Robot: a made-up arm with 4 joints.
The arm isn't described. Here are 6 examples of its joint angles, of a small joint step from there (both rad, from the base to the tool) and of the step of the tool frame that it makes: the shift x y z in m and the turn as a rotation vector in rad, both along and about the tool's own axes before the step.
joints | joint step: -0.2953 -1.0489 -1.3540 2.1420 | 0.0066 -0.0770 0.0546 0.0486
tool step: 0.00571 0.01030 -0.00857 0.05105 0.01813 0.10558
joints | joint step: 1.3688 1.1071 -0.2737 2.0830 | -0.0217 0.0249 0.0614 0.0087
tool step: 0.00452 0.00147 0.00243 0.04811 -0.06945 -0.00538
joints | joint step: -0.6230 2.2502 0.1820 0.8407 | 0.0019 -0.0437 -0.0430 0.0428
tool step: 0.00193 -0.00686 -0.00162 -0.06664 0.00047 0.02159
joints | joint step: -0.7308 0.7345 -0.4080 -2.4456 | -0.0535 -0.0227 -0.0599 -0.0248
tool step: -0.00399 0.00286 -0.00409 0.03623 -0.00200 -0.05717
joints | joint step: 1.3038 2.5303 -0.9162 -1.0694 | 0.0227 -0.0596 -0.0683 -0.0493
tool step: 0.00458 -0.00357 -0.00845 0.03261 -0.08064 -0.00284
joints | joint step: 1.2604 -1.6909 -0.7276 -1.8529 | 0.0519 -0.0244 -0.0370 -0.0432
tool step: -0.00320 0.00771 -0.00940 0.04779 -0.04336 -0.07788
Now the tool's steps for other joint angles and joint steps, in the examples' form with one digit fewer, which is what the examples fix.
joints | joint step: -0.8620 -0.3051 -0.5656 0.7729 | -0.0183 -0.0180 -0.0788 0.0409
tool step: 0.0023 -0.0028 0.0009 -0.0640 -0.0273 0.0499
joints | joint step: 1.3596 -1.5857 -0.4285 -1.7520 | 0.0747 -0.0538 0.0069 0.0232
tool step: -0.0001 0.0106 -0.0094 0.0113 -0.0697 -0.0466
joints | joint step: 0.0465 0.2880 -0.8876 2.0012 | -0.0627 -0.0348 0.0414 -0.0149
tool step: 0.0009 0.0090 -0.0051 0.0997 -0.0112 -0.0071
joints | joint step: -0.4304 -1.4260 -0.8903 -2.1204 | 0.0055 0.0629 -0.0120 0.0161
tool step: -0.0069 0.0010 0.0077 -0.0262 0.0414 -0.0178
